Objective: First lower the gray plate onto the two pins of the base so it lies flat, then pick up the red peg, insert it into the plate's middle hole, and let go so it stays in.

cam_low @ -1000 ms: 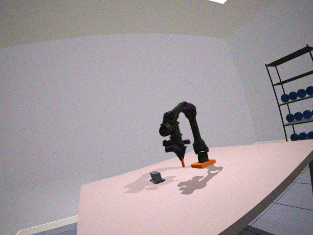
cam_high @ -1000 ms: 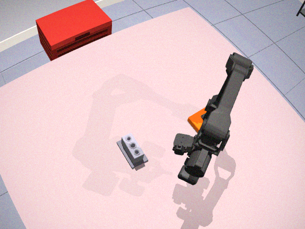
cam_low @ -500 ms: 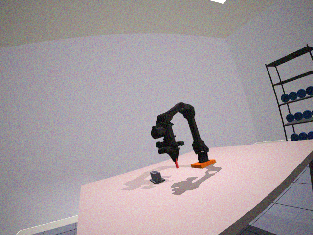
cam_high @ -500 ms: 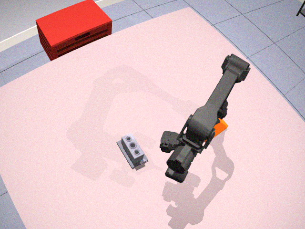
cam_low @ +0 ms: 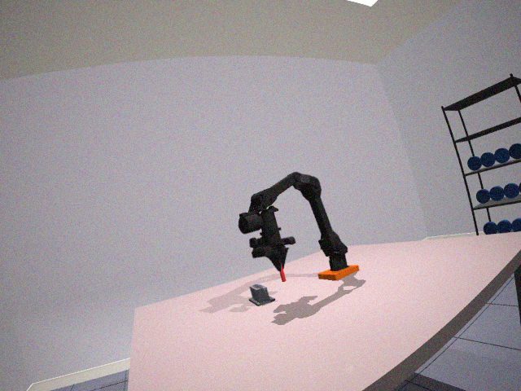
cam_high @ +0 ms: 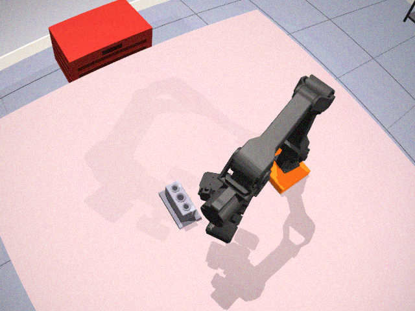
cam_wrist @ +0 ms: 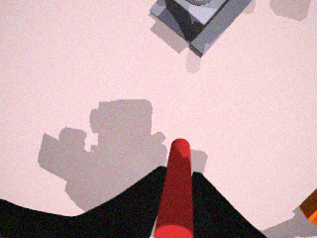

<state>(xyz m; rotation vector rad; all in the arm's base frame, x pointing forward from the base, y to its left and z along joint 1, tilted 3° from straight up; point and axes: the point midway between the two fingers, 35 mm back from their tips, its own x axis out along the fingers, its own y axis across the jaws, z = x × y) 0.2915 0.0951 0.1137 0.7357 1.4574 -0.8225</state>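
Now: the gray plate 60 mm ahead of my gripper tip, 120 mm to the right of it and 70 mm below it. Also, from my gripper tip: red peg right at my gripper tip.
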